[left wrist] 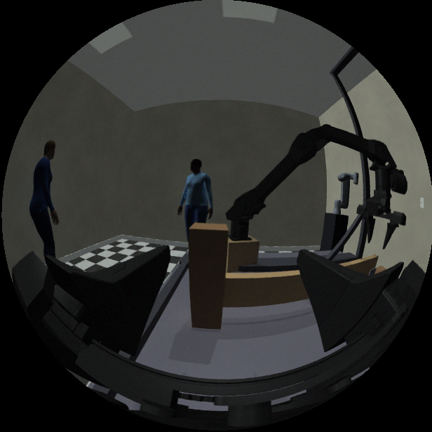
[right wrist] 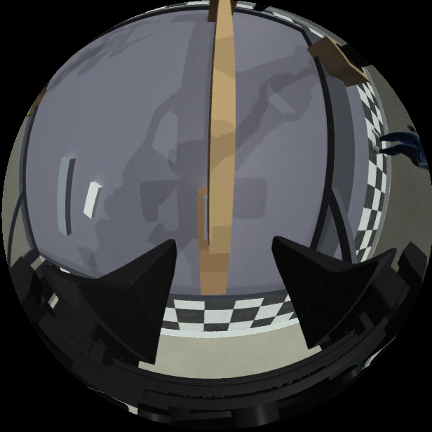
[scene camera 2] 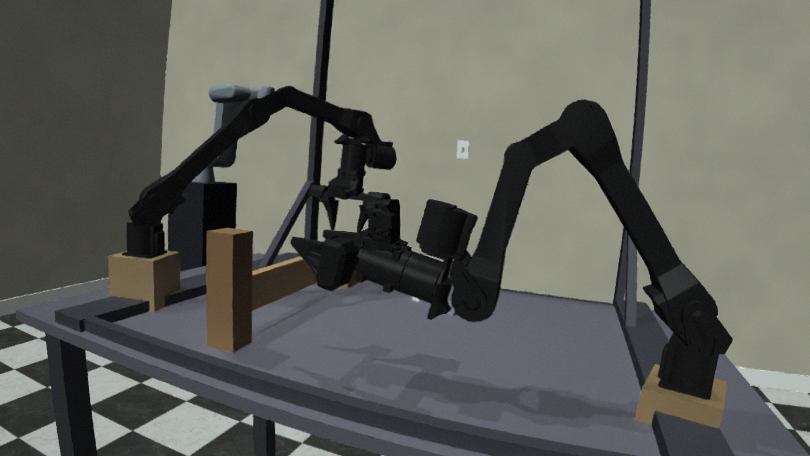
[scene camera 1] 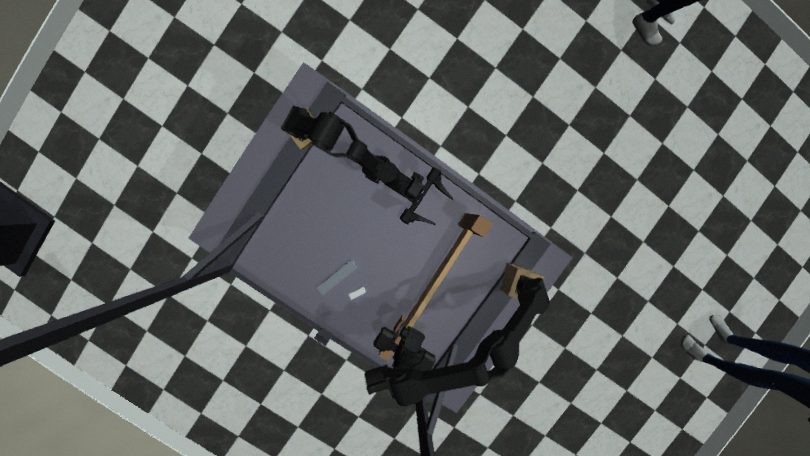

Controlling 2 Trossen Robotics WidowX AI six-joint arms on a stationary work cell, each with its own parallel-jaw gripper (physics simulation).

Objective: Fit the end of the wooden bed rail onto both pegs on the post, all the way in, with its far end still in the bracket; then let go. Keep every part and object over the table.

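Pixels of known places: left gripper, fingertip midpoint: (scene camera 2: 308, 236) (scene camera 1: 444, 212); left arm's base, link origin: (scene camera 2: 686, 384); right arm's base, link origin: (scene camera 2: 145, 254) (scene camera 1: 526, 286).
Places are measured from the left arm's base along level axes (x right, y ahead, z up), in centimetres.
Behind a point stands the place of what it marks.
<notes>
The wooden bed rail (scene camera 1: 436, 280) @[x -6.0, y 67.8, z 5.7 cm] lies on the table, running from the upright wooden post (scene camera 1: 476, 224) @[x -26.3, y 58.6, z 13.5 cm] to the bracket end near the table's edge (scene camera 1: 393, 348) @[x 22.7, y 81.7, z -0.5 cm]. Its end meets the post's side; the pegs are hidden. My right gripper (scene camera 1: 399, 338) @[x 13.5, y 76.5, z 8.7 cm] hovers over the rail's bracket end, open, with a finger on each side of the rail (right wrist: 219, 160) and clear of it (right wrist: 223, 257). In scene camera 2 it (scene camera 2: 346, 213) stands above the rail (scene camera 2: 283, 280) @[x -13.3, y 64.8, z 3.0 cm]. My left gripper (scene camera 1: 434, 203) @[x -20.6, y 49.7, z 13.8 cm] is open and empty, apart from the post (left wrist: 207, 273), facing it (left wrist: 238, 298).
A grey flat bar (scene camera 1: 337, 277) @[x 22.6, y 48.0, z -2.7 cm] and a small white piece (scene camera 1: 357, 293) @[x 20.5, y 57.1, z -3.3 cm] lie on the table left of the rail. Wooden blocks sit under the arm bases (scene camera 1: 514, 278) @[x -28.0, y 83.6, z 5.1 cm]. Two people (left wrist: 196, 197) stand beyond the table.
</notes>
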